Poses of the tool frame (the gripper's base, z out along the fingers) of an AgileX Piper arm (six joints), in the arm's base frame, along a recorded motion.
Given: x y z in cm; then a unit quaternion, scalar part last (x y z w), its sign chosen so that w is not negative.
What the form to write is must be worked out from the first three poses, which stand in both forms.
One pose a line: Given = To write
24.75 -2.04 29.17 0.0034 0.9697 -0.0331 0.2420 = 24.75 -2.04 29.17 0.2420 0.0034 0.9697 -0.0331
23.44 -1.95 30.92 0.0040 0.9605 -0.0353 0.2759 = 23.44 -1.95 30.92 0.2759 0.0040 0.9605 -0.0353
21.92 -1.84 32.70 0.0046 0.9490 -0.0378 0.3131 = 21.92 -1.84 32.70 0.3131 0.0046 0.9490 -0.0378
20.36 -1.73 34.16 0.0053 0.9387 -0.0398 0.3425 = 20.36 -1.73 34.16 0.3425 0.0053 0.9387 -0.0398
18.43 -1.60 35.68 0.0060 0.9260 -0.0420 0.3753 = 18.43 -1.60 35.68 0.3753 0.0060 0.9260 -0.0420
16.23 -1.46 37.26 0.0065 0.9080 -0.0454 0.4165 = 16.23 -1.46 37.26 0.4165 0.0065 0.9080 -0.0454
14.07 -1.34 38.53 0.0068 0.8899 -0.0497 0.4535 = 14.07 -1.34 38.53 0.4535 0.0068 0.8899 -0.0497
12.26 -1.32 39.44 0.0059 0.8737 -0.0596 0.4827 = 12.26 -1.32 39.44 0.4827 0.0059 0.8737 -0.0596
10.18 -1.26 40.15 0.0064 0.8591 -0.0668 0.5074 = 10.18 -1.26 40.15 0.5074 0.0064 0.8591 -0.0668
